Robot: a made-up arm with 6 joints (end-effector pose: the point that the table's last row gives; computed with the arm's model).
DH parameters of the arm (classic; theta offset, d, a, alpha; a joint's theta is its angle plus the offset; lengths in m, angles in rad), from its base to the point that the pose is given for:
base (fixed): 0 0 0 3.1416
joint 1: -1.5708 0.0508 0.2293 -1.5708
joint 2: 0 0.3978 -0.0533 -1.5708
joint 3: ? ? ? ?
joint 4: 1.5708 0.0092 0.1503 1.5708
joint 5: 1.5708 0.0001 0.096 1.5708
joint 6: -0.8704 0 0.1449 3.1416
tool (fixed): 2.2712 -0.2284 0 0
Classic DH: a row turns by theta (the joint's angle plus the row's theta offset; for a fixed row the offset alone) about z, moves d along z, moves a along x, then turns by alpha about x.
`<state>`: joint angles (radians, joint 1 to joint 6).
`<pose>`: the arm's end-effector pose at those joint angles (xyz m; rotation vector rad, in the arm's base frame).
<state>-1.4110 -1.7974 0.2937 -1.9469 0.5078 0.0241</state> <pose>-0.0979 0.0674 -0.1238 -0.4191 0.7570 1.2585</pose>
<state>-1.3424 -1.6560 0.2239 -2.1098 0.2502 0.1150</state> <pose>-0.1757 0.1209 -0.2246 0.0389 0.6906 1.1691</pose>
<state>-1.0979 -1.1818 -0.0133 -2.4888 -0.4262 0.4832</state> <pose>-0.3475 0.4892 -0.1801 1.1728 0.6492 0.2454</pose>
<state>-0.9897 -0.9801 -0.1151 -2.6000 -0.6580 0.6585</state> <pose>-0.2844 0.6271 -0.0439 1.5148 0.7193 -0.2586</pose>
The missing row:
joint 3: 0 -0.0958 -0.0326 -1.5708
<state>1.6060 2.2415 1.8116 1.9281 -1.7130 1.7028</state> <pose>0.1062 -0.6934 0.2153 0.4873 2.4223 -0.3828</pose>
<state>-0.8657 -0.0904 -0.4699 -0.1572 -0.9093 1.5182</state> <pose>0.1501 0.5173 -0.5862 0.8626 -0.5138 -1.0643</pose>
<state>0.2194 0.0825 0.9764 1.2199 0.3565 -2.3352</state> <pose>0.6656 -0.2062 -0.3109 -0.8565 1.3556 2.3746</pose>
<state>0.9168 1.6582 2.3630 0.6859 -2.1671 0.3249</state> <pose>0.5276 -0.0193 0.2822 -0.4398 1.9099 -0.8697</pose>
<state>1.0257 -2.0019 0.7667 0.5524 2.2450 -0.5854</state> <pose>0.5136 -0.1466 0.1254 0.5149 -1.9074 1.7370</pose>
